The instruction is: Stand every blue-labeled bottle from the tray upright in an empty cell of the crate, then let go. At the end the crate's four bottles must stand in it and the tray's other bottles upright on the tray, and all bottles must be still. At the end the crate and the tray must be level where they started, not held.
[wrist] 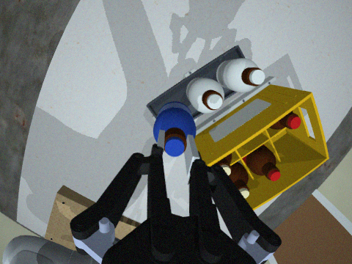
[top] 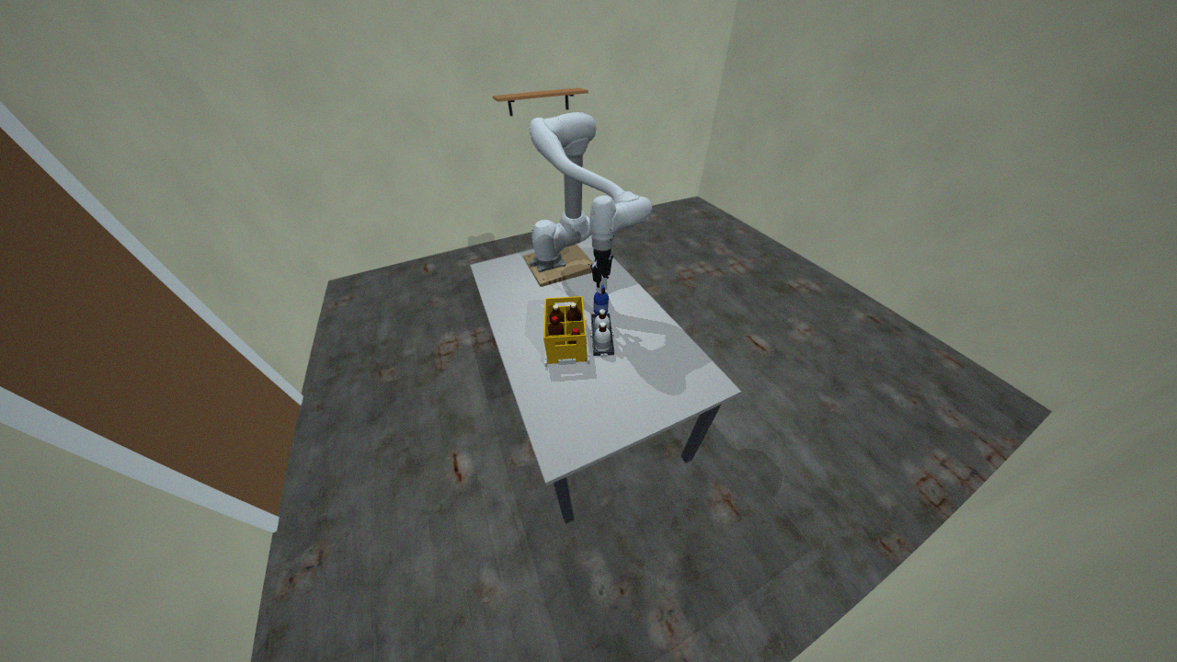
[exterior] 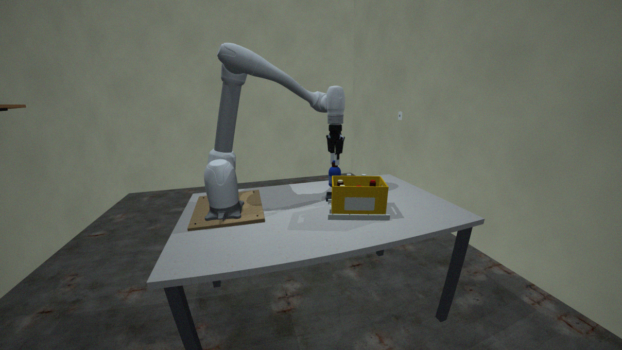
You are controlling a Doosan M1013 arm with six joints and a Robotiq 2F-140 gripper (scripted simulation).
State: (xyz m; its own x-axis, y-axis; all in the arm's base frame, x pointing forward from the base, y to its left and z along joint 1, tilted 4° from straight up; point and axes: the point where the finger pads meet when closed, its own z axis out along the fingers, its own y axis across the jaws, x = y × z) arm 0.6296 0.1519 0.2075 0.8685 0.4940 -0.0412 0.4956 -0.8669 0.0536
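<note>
My hand is 90 mm above the blue-labeled bottle. Also, from my hand: yellow crate 210 mm to the right, 170 mm below, 70 mm ahead.
</note>
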